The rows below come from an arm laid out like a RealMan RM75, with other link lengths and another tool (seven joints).
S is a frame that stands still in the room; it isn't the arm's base.
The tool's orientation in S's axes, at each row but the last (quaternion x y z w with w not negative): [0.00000, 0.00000, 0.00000, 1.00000]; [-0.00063, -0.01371, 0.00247, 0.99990]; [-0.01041, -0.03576, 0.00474, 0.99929]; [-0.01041, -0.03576, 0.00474, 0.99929]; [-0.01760, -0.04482, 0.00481, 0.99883]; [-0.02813, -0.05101, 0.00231, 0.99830]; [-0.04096, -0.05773, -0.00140, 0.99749]
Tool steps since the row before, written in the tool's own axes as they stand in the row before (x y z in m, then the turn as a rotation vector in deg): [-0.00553, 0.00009, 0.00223, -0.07, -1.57, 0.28]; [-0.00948, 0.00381, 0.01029, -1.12, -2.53, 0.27]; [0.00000, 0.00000, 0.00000, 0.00, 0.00, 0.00]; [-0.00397, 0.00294, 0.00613, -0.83, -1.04, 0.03]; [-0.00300, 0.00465, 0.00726, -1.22, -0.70, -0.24]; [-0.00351, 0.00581, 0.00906, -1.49, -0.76, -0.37]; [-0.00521, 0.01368, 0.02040, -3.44, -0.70, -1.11]
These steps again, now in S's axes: [-0.00553, 0.00009, 0.00223, -0.07, -1.57, 0.28]; [-0.00978, 0.00378, 0.01002, -1.11, -2.54, 0.24]; [0.00000, 0.00000, 0.00000, 0.00, 0.00, 0.00]; [-0.00442, 0.00302, 0.00577, -0.82, -1.05, -0.01]; [-0.00368, 0.00487, 0.00679, -1.19, -0.72, -0.32]; [-0.00443, 0.00628, 0.00831, -1.44, -0.79, -0.48]; [-0.00742, 0.01529, 0.01848, -3.29, -0.80, -1.44]
